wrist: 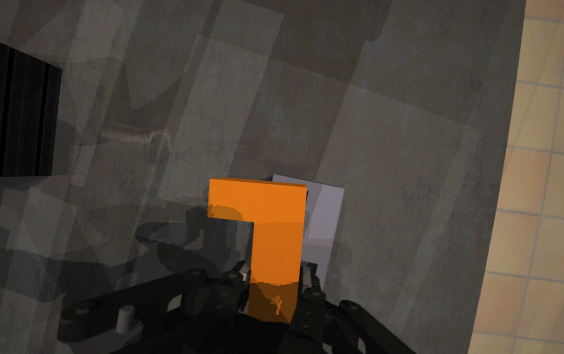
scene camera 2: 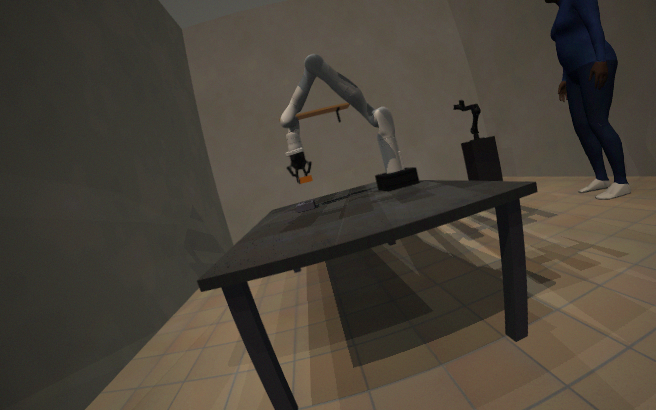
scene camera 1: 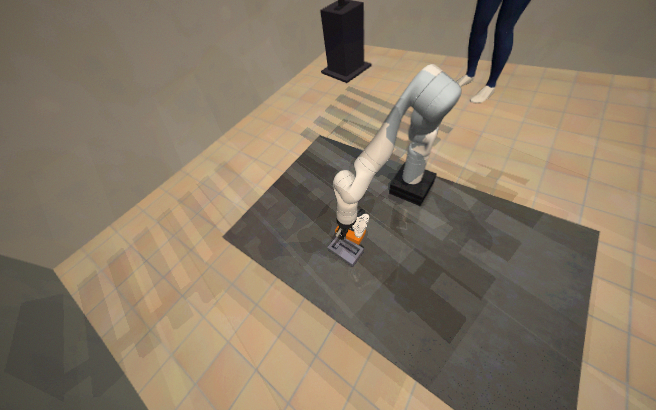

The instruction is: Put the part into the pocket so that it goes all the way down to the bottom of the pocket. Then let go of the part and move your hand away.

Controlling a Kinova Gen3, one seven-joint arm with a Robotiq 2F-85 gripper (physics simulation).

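Frame: origin at the arm's base, x right, y ahead, z up, level; millimetres.
Seen in the pictures: gripper, between the fingertips: [wrist: 277, 273] [scene camera 1: 345, 234]; arm's base, origin of its link: [scene camera 2: 394, 171] [scene camera 1: 412, 177].
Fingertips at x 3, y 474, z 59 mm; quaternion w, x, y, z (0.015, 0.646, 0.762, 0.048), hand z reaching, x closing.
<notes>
Offsets run from my fingertips to a thing's middle. Level surfaces: height alone.
The orange L-shaped part {dx -10, dy -18, dz +14 mm} [scene camera 1: 357, 237] [scene camera 2: 305, 179] [wrist: 277, 220] is held level in the air, well above the table. My gripper [scene camera 1: 343, 233] [scene camera 2: 302, 180] [wrist: 277, 273] is shut on the long arm of the part, and its short arm points left in the wrist view. The grey block with the pocket {dx -2, dy +16, dz -120 mm} [scene camera 1: 350, 256] [scene camera 2: 305, 205] [wrist: 327, 215] lies on the table below. In the wrist view the part covers most of the block, so the pocket is hidden there. In scene camera 1 part of the pocket's opening shows beside the gripper.
The dark table {dz -138 mm} [scene camera 1: 430, 300] [scene camera 2: 350, 220] [wrist: 425, 125] carries the arm's black base [scene camera 1: 412, 187] [scene camera 2: 397, 178] [wrist: 27, 115]. A black pedestal [scene camera 1: 344, 40] [scene camera 2: 481, 157] and a standing person [scene camera 1: 492, 45] [scene camera 2: 587, 75] are off the table, beyond the arm.
</notes>
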